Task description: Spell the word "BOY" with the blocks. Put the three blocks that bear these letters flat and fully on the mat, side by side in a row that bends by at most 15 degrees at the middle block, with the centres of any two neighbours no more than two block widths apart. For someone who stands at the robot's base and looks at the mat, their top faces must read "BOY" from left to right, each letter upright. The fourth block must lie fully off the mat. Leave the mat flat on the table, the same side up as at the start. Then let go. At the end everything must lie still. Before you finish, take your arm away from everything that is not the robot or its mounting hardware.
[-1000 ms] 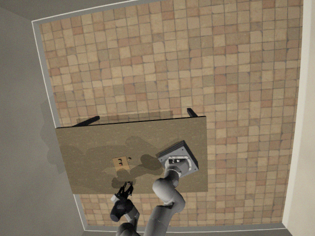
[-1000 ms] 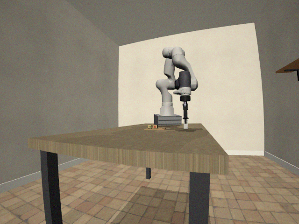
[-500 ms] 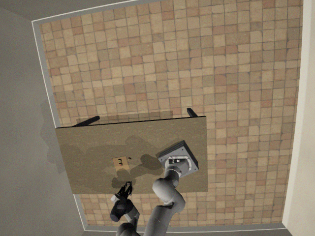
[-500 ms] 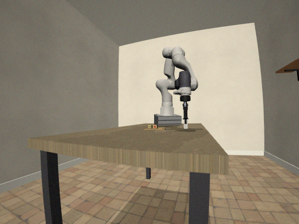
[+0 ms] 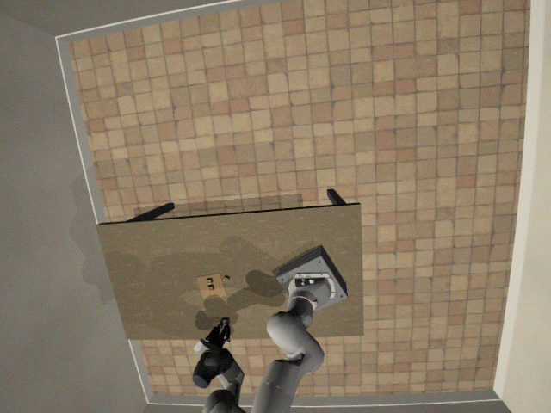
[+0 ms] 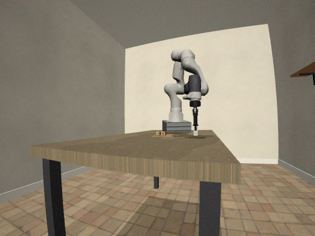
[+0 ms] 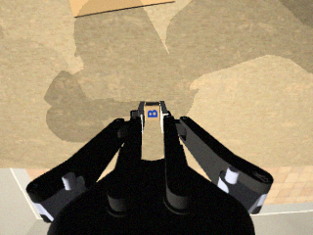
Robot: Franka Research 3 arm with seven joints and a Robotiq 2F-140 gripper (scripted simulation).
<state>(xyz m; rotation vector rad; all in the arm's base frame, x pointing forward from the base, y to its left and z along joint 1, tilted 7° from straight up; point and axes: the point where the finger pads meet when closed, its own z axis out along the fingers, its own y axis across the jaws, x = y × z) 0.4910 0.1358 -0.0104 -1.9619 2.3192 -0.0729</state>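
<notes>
My gripper is now 220 mm to the left of the tan mat, 30 mm above it and 10 mm short of it.
</notes>
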